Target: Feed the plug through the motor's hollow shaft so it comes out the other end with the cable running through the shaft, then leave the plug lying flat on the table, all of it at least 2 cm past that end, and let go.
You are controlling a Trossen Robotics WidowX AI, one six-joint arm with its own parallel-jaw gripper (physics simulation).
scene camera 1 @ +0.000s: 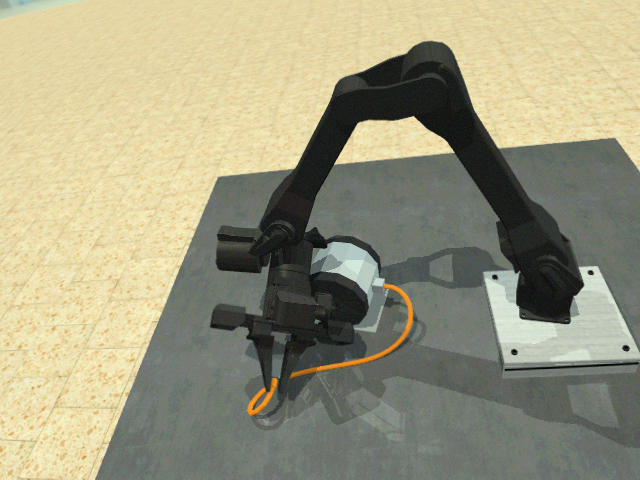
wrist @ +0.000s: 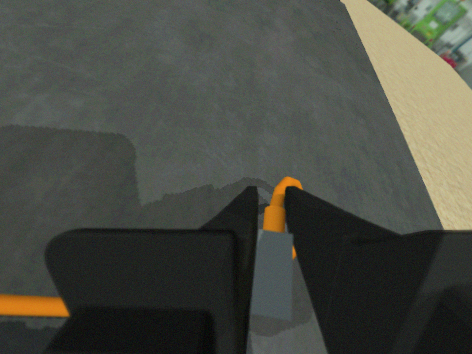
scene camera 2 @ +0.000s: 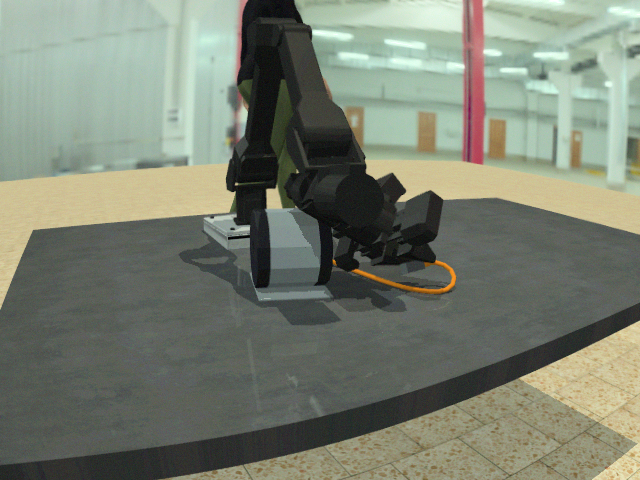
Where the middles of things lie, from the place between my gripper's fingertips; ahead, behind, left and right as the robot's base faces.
My hand is 3 cm to the left of the grey plug [wrist: 271, 297] and 1 cm short of it.
